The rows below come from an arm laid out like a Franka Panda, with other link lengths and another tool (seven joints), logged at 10 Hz.
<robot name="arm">
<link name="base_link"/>
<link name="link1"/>
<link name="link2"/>
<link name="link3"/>
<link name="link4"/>
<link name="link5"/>
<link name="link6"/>
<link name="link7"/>
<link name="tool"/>
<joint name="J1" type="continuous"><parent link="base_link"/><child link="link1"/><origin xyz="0 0 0.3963"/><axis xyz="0 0 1"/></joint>
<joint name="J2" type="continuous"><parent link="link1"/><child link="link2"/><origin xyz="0 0 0"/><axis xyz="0 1 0"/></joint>
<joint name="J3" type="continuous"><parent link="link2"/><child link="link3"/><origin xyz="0 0 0.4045"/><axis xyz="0 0 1"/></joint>
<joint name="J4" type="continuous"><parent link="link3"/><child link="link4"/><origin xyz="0.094 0 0"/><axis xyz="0 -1 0"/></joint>
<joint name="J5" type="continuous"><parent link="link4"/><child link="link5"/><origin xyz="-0.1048 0 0.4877"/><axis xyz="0 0 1"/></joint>
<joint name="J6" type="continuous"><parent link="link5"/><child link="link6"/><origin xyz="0 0 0"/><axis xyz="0 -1 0"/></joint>
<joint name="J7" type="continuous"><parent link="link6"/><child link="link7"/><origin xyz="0.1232 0 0"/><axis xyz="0 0 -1"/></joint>
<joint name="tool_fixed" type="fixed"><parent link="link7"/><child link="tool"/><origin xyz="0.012 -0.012 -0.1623" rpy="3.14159 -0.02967 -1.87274"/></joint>
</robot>
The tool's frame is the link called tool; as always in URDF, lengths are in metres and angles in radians. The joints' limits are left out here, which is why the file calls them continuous.
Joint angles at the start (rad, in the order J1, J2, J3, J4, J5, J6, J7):
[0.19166, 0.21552, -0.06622, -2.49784, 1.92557, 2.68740, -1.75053]
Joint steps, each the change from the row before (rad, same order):
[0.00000, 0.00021, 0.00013, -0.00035, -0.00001, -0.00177, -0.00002]
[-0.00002, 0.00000, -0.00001, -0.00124, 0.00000, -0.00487, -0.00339]
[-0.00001, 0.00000, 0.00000, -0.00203, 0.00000, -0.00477, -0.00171]
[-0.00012, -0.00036, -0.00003, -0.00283, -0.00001, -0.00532, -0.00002]
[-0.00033, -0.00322, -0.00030, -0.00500, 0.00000, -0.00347, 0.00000]
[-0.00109, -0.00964, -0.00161, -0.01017, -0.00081, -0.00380, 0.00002]
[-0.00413, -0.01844, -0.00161, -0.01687, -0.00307, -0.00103, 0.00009]
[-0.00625, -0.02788, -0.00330, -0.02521, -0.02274, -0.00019, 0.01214]
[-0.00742, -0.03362, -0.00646, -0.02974, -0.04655, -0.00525, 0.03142]
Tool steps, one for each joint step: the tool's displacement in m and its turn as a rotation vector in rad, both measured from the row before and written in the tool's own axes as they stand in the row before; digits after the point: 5 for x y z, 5 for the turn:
[-0.00016, 0.00035, 0.00033, -0.00074, -0.00156, 0.00009]
[-0.00042, 0.00082, 0.00061, -0.00147, -0.00427, -0.00290]
[-0.00013, 0.00132, 0.00059, -0.00214, -0.00383, -0.00092]
[0.00001, 0.00168, 0.00051, -0.00253, -0.00415, 0.00107]
[0.00024, 0.00187, -0.00076, -0.00150, -0.00256, 0.00129]
[0.00058, 0.00235, -0.00327, 0.00027, -0.00285, 0.00180]
[0.00148, 0.00275, -0.00705, 0.00290, -0.00040, 0.00173]
[0.00267, 0.00334, -0.01077, -0.00291, 0.00195, -0.00118]
[0.00318, 0.00314, -0.01249, -0.01119, -0.00059, -0.00037]

